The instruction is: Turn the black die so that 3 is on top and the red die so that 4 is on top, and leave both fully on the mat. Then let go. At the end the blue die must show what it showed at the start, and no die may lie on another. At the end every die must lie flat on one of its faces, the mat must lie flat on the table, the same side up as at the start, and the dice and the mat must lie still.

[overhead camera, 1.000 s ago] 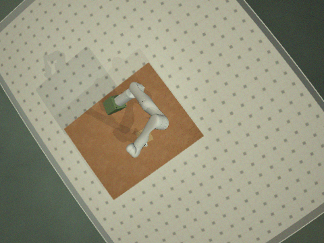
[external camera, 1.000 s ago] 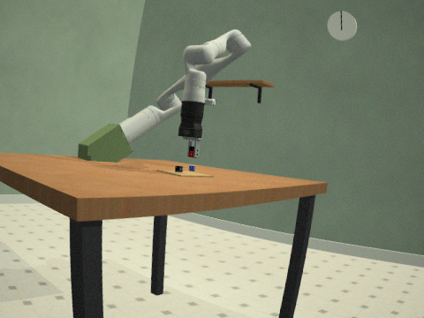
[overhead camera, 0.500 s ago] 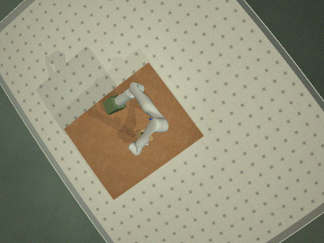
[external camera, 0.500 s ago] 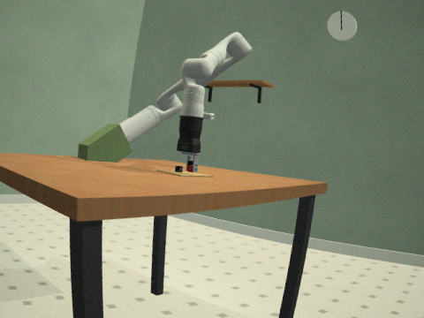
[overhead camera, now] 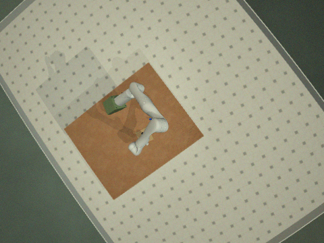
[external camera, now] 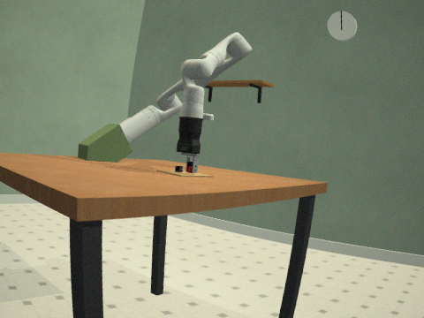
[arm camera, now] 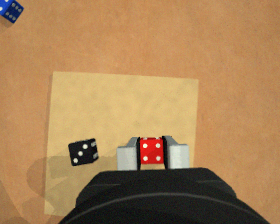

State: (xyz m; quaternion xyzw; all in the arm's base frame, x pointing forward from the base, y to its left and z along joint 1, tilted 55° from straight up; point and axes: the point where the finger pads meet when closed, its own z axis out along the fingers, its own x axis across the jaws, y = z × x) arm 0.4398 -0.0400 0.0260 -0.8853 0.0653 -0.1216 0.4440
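The red die is 10 mm below my hand. Round my hand: tan mat 30 mm behind, 30 mm below; then blue die 140 mm behind, 150 mm to the left, 20 mm below; then black die 60 mm behind, 10 mm below.
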